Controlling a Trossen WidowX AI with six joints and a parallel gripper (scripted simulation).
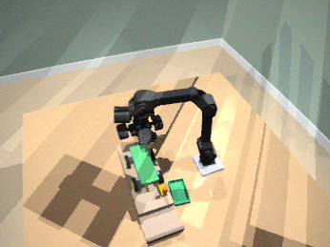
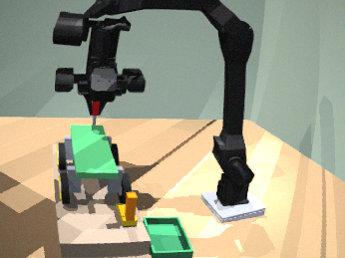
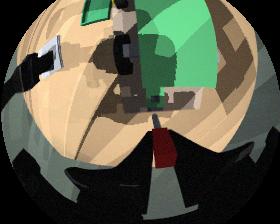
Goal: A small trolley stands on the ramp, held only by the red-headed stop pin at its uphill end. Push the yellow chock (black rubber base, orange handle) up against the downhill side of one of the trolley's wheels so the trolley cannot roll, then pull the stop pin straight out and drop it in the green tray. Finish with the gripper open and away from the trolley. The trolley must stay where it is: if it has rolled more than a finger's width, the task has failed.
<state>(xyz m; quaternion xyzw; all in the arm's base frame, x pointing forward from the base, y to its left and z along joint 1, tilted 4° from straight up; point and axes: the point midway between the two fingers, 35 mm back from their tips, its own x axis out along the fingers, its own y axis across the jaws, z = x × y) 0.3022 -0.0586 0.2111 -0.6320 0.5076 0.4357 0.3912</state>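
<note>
The chock lies 220 mm to the left of my gripper tip, 90 mm below it and 70 mm behind it. Round my gripper tip: trolley: 130 mm to the left, 60 mm below; red-headed stop pin: right at my gripper tip.
</note>
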